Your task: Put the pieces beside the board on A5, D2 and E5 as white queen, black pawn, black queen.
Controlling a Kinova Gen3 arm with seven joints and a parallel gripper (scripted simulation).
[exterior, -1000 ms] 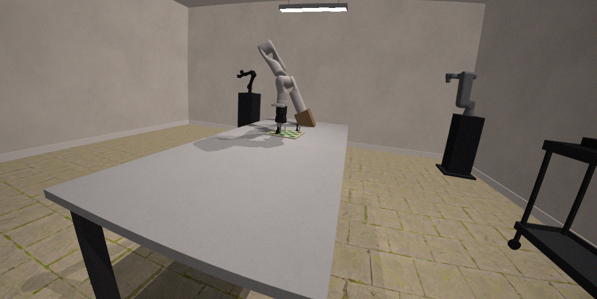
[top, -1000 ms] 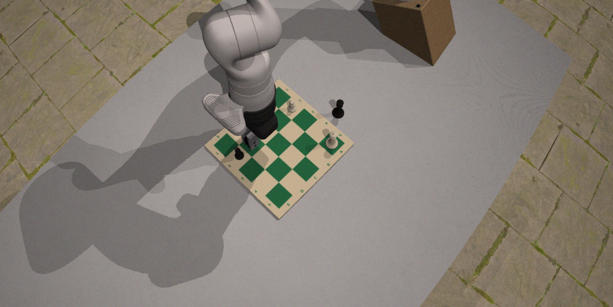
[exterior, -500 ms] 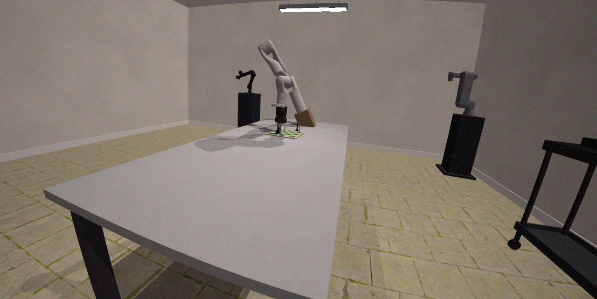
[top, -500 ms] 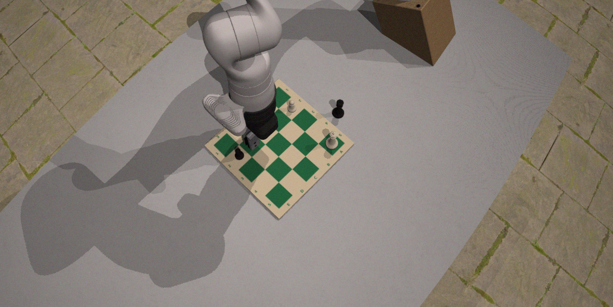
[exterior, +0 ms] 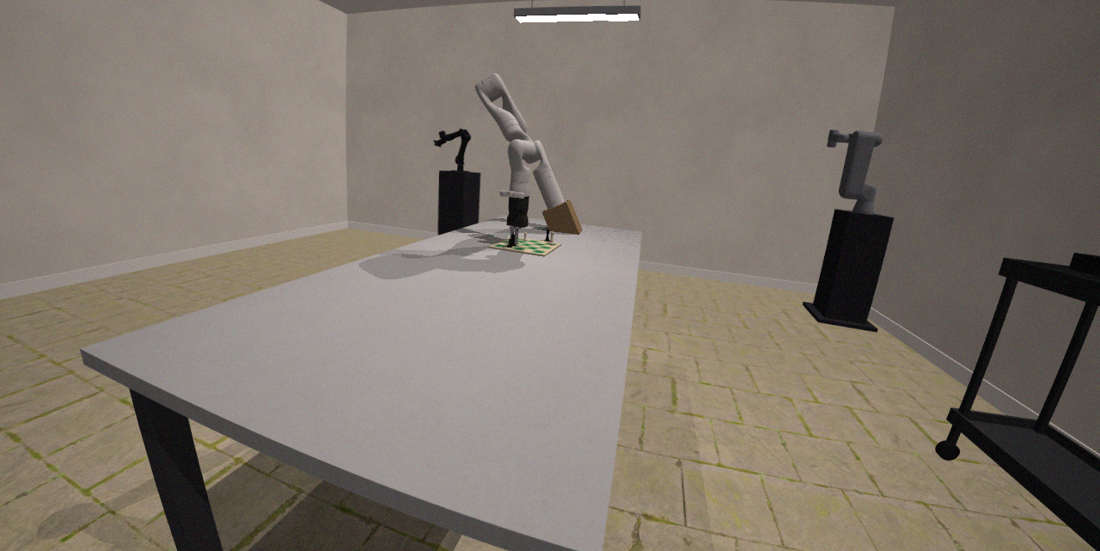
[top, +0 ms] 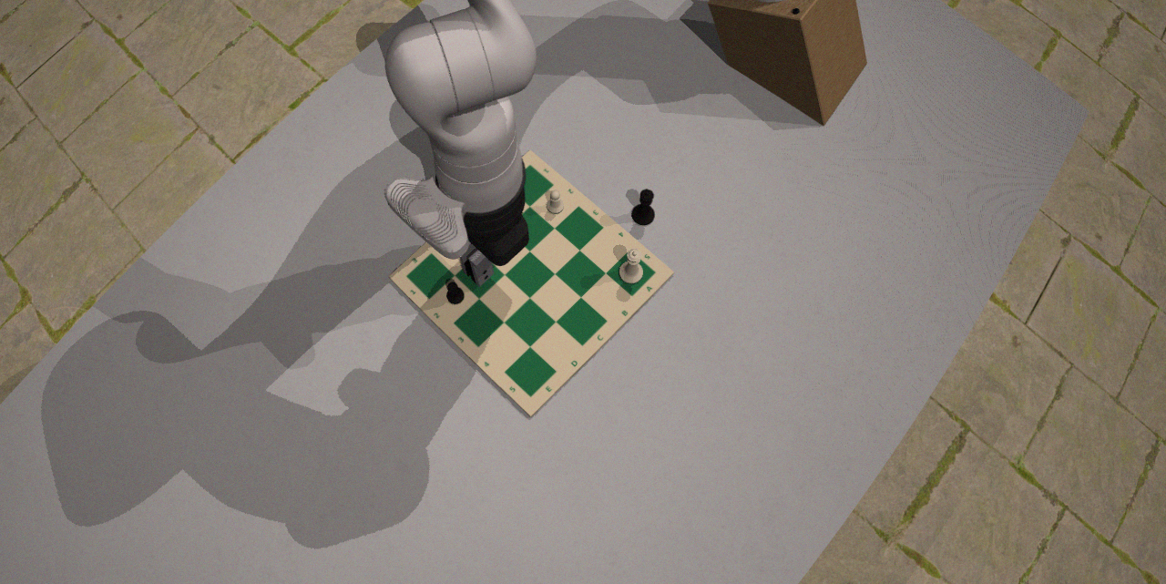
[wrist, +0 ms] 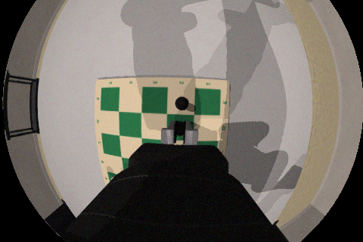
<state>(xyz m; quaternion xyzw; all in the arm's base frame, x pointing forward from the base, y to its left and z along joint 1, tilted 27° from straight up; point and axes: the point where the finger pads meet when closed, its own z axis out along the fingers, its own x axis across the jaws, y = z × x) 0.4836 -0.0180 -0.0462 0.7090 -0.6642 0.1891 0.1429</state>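
My hand is 18 cm past the black queen and 7 cm to the right of it. From my hand the other things lie so: chessboard 4 cm to the left, 4 cm behind, 3 cm below; then white queen 12 cm behind, 11 cm to the left.
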